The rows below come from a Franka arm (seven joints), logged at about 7 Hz.
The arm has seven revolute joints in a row. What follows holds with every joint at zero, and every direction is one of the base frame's. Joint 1 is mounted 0.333 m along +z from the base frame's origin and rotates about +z. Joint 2 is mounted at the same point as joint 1 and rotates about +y. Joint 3 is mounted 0.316 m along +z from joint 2 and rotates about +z. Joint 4 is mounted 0.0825 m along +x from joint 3 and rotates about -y. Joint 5 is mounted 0.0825 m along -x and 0.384 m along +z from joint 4 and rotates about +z. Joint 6 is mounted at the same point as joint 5 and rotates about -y. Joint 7 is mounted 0.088 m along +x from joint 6 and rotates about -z. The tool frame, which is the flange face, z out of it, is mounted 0.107 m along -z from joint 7; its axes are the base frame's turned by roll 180, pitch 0 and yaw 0 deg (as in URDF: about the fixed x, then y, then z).
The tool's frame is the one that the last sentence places.
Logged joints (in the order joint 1, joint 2, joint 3, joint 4, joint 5, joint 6, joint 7), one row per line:
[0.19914, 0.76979, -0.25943, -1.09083, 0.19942, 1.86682, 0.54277]
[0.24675, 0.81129, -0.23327, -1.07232, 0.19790, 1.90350, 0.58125]
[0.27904, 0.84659, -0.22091, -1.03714, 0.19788, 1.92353, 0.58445]
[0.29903, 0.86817, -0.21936, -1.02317, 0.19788, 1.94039, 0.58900]
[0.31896, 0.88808, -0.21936, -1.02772, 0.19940, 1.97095, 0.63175]
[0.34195, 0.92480, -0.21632, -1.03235, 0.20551, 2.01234, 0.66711]
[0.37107, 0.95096, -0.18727, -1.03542, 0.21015, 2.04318, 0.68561]
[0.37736, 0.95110, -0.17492, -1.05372, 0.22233, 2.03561, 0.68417]
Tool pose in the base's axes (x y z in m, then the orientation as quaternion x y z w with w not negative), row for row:
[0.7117, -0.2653, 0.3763, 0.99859, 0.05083, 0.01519, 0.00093]
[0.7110, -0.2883, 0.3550, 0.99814, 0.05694, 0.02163, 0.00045]
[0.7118, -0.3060, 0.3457, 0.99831, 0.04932, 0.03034, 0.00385]
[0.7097, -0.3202, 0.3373, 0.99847, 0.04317, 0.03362, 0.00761]
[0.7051, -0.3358, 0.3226, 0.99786, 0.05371, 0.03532, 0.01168]
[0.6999, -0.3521, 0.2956, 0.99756, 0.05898, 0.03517, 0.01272]
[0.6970, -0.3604, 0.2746, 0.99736, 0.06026, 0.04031, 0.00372]
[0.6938, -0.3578, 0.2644, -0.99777, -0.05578, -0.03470, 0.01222]
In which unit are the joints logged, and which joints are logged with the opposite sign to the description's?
The joints are logged in radians. Opposite sign: joint 1, joint 7.
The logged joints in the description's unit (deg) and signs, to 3 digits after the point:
[-11.410, 44.106, -14.864, -62.500, 11.426, 106.961, -31.098]
[-14.138, 46.483, -13.365, -61.439, 11.339, 109.063, -33.303]
[-15.988, 48.506, -12.657, -59.424, 11.338, 110.210, -33.487]
[-17.133, 49.742, -12.568, -58.623, 11.338, 111.176, -33.747]
[-18.275, 50.883, -12.568, -58.884, 11.425, 112.927, -36.197]
[-19.592, 52.987, -12.394, -59.149, 11.775, 115.299, -38.223]
[-21.261, 54.486, -10.730, -59.325, 12.041, 117.066, -39.283]
[-21.621, 54.494, -10.022, -60.374, 12.739, 116.632, -39.200]

